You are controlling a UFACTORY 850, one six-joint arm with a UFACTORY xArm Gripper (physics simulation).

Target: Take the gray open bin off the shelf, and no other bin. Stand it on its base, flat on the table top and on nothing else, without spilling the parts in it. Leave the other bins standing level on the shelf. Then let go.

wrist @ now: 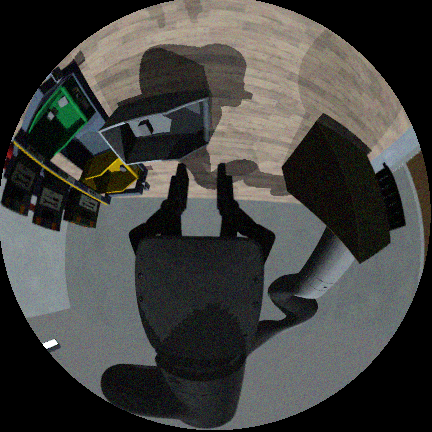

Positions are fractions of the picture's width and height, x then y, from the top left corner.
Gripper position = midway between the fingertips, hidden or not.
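Observation:
I can see my gripper (0.47, 0.39), and there's a gray bin (0.42, 0.28) too.

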